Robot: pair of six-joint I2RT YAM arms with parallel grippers.
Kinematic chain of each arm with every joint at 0, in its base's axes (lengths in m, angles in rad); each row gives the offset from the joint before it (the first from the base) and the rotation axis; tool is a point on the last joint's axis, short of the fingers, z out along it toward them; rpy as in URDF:
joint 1: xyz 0 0 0.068 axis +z
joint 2: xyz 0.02 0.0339 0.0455 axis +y
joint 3: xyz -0.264 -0.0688 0 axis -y
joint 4: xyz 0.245 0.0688 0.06 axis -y
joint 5: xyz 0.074 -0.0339 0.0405 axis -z
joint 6: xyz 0.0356 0 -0.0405 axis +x
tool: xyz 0 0 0 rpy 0 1.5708 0
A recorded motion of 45 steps. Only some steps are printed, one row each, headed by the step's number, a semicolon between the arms.
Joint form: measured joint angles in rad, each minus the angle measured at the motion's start. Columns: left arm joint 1, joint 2, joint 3, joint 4, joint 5, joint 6; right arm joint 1, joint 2, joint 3, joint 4, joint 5, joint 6.
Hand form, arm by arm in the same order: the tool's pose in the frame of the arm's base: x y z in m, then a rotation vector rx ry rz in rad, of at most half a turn. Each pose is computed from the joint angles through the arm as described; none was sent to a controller.
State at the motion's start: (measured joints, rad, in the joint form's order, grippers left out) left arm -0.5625 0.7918 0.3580 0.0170 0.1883 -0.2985; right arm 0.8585 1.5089 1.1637 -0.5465 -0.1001 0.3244
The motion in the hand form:
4: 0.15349 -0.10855 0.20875 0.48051 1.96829 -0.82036; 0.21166 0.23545 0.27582 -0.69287 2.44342 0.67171
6: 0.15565 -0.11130 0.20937 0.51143 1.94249 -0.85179; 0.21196 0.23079 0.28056 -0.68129 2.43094 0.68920
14: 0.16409 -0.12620 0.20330 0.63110 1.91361 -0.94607; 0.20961 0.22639 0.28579 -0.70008 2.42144 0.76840
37: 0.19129 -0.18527 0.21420 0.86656 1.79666 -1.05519; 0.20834 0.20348 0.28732 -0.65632 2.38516 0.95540
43: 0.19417 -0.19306 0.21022 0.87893 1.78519 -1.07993; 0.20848 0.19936 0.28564 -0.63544 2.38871 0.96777
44: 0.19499 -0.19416 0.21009 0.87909 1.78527 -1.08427; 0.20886 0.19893 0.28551 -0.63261 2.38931 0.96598
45: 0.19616 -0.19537 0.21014 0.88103 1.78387 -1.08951; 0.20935 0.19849 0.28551 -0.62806 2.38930 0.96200
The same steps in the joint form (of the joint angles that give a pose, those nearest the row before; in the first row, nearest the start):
4: 0.0000 0.0400 -0.0061 0.0843 0.0953 0.0217; -0.0366 -0.0385 -0.0038 -0.0011 -0.0488 0.0004
6: 0.0000 0.0614 -0.0061 0.1252 0.1301 0.0294; -0.0488 -0.0568 -0.0061 -0.0008 -0.0610 0.0004
14: -0.0229 0.1819 0.0050 0.2372 0.2319 0.0561; -0.0607 -0.0805 -0.0122 -0.0008 -0.1274 0.0000
37: -0.1427 0.4845 0.1877 0.3933 0.3124 0.1270; -0.1304 -0.1629 -0.0973 0.0679 -0.2815 0.0324
43: -0.1564 0.5318 0.1968 0.4418 0.3227 0.1179; -0.1427 -0.1740 -0.1137 0.0763 -0.2922 0.0427
44: -0.1572 0.5386 0.2007 0.4455 0.3250 0.1152; -0.1446 -0.1739 -0.1140 0.0763 -0.2914 0.0427
45: -0.1572 0.5467 0.2060 0.4494 0.3296 0.1137; -0.1465 -0.1739 -0.1141 0.0767 -0.2884 0.0431

